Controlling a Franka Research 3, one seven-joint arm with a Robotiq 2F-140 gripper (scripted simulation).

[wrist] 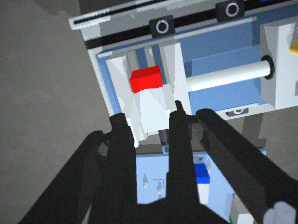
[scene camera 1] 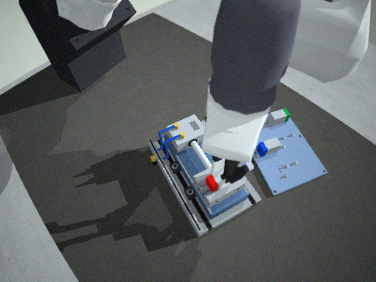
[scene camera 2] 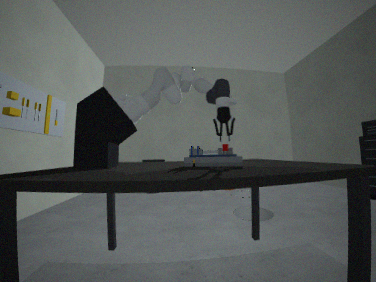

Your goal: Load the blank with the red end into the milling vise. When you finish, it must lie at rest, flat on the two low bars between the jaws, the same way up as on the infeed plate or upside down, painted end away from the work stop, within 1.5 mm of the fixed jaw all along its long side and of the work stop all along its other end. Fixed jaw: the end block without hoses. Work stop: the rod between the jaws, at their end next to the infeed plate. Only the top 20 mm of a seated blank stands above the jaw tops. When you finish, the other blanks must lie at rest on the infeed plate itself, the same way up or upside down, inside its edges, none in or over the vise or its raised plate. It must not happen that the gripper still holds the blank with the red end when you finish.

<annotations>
The same spot on a light blue infeed plate: (wrist: 152,168) is (scene camera 1: 273,175).
</annotations>
